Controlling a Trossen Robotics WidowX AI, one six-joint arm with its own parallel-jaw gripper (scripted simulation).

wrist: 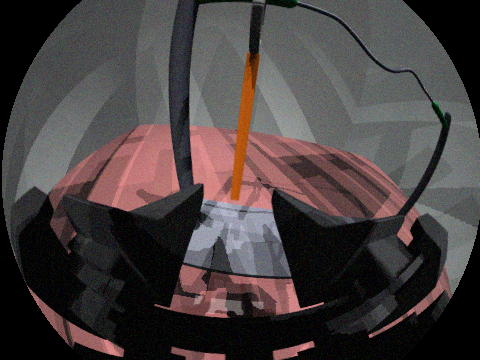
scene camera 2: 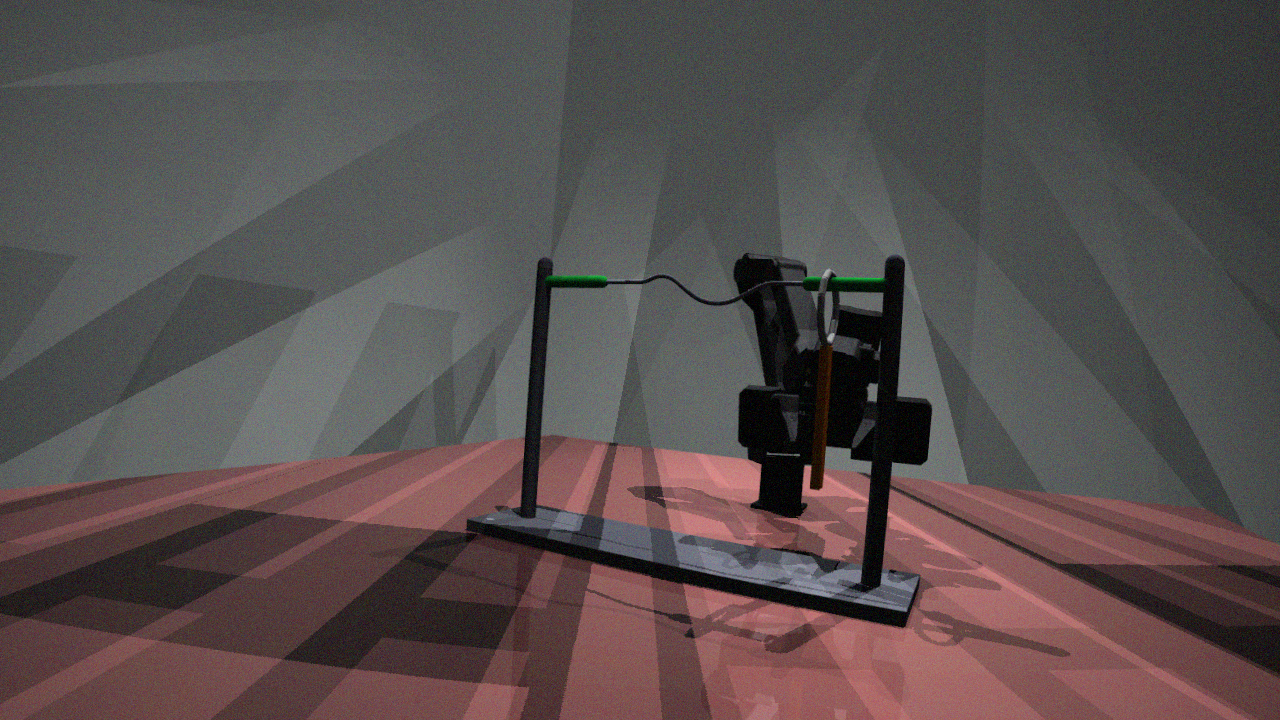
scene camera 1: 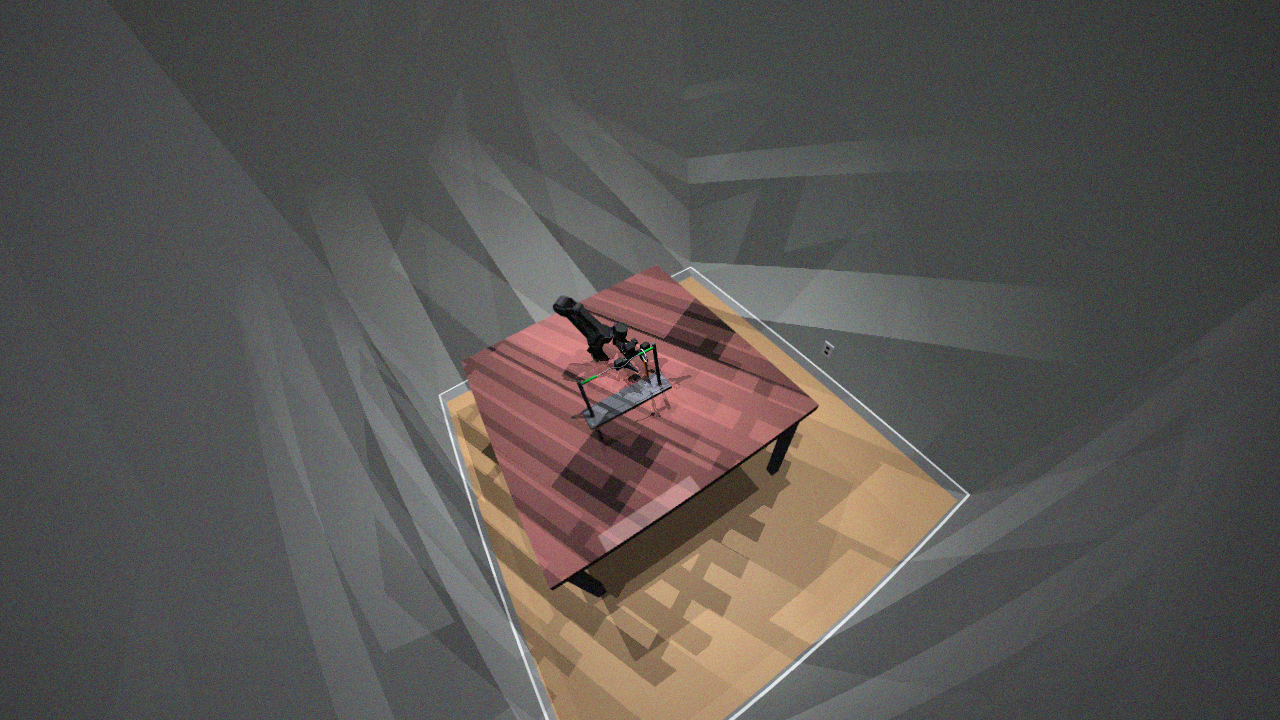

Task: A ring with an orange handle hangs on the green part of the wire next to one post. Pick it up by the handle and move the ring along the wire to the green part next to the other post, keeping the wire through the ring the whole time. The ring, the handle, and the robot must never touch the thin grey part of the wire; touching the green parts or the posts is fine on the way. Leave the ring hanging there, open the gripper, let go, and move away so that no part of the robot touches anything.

Observation:
The pictures show: the gripper and a ring.
The gripper shows as well in the wrist view.

